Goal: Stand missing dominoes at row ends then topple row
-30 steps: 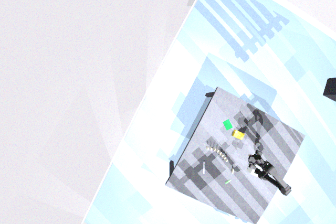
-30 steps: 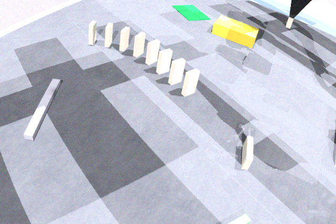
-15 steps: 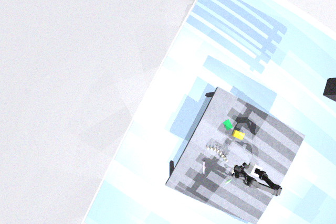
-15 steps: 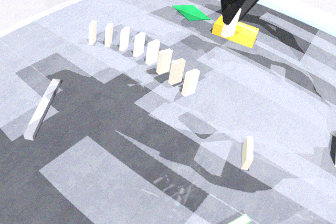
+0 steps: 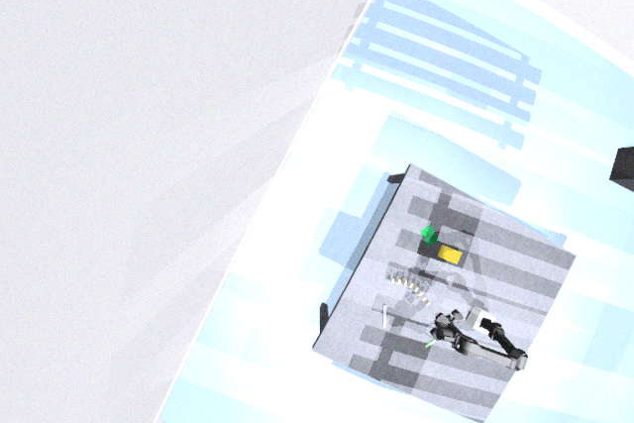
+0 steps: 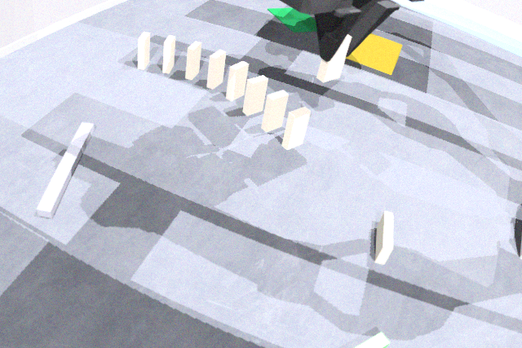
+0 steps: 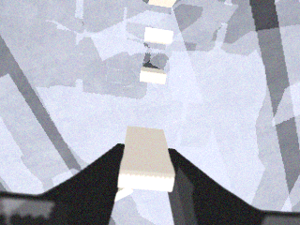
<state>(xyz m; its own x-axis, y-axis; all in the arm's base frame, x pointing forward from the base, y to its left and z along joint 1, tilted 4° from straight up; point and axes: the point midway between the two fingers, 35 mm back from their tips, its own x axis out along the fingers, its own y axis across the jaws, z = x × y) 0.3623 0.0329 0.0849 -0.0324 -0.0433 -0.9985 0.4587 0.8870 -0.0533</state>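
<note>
The white flat bar is 220 mm ahead of my gripper tip, 160 mm to the left of it and 130 mm below it. Round my gripper tip: yellow block 340 mm to the right, 120 mm below; then pale green piece 120 mm behind, 230 mm to the left, 130 mm below; then green patch 160 mm ahead, 400 mm to the right, 140 mm below.
</note>
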